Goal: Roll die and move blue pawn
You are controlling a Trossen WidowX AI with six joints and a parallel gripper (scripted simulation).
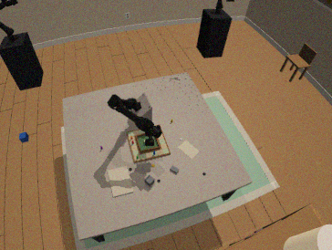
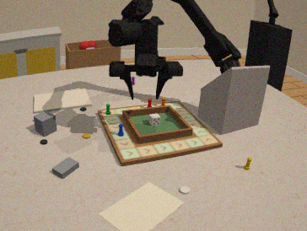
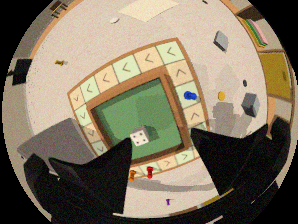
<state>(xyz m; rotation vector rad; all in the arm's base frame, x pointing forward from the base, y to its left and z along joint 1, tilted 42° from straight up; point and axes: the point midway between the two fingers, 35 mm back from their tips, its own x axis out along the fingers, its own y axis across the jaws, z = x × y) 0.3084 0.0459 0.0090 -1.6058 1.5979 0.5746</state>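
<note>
My gripper tip is 80 mm above the blue pawn, 70 mm short of it and 20 mm to the right of it. Also, from my gripper tip: red pawn 120 mm to the right, 80 mm below, 60 mm behind; green tray 100 mm below, 40 mm behind, 10 mm to the right; white die 80 mm below, 40 mm behind, 20 mm to the right.
</note>
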